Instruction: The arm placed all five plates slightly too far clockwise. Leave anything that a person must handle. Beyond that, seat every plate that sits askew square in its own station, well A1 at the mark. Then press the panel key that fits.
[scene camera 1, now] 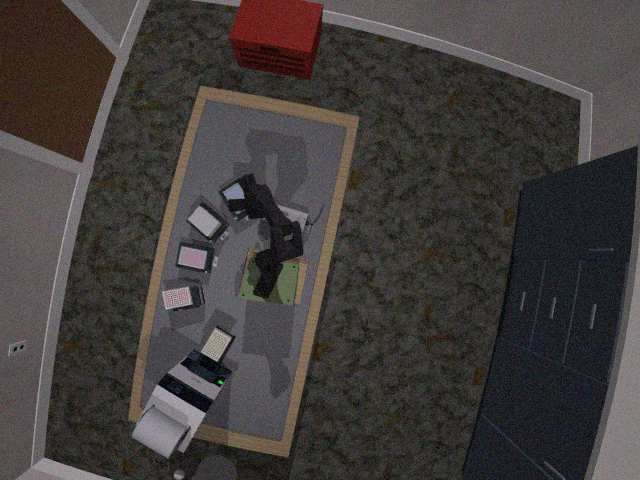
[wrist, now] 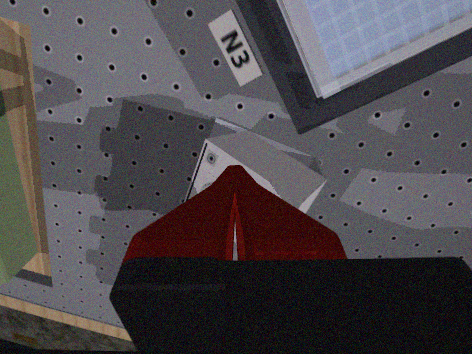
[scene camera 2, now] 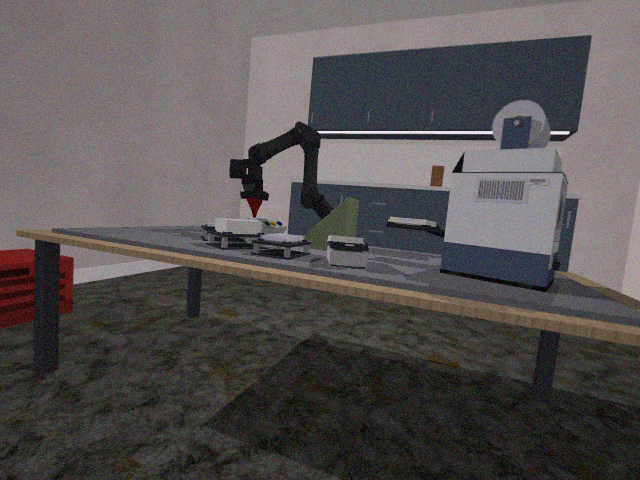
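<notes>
My gripper (scene camera 2: pixel 254 210) (wrist: pixel 234 176) is shut and empty, its red fingertips above a pale box (wrist: pixel 280 160) whose top they partly hide. A pale panel (scene camera 1: pixel 294 214) lies partly under the arm; coloured keys (scene camera 2: pixel 272 223) show in scene camera 2. A blue plate (scene camera 1: pixel 234 191) (wrist: pixel 390 40) sits nearly parallel to its dark station (wrist: pixel 280 75), labelled N3. A white plate (scene camera 1: pixel 205 220), a pink plate (scene camera 1: pixel 192 257) and a red-dotted plate (scene camera 1: pixel 176 298) follow along the arc; the red-dotted one reaches past its station's left side. A cream plate (scene camera 1: pixel 217 344) (scene camera 2: pixel 412 221) lies on the machine's tray.
The white and blue machine (scene camera 1: pixel 188 392) (scene camera 2: pixel 501 222) with a roll on top stands at one table end. A green board (scene camera 1: pixel 285 284) (scene camera 2: pixel 341 222) (wrist: pixel 15 200) stands by the arm's base. The table has a wooden rim (scene camera 1: pixel 325 263). A red cabinet (scene camera 1: pixel 276 25) stands beyond it.
</notes>
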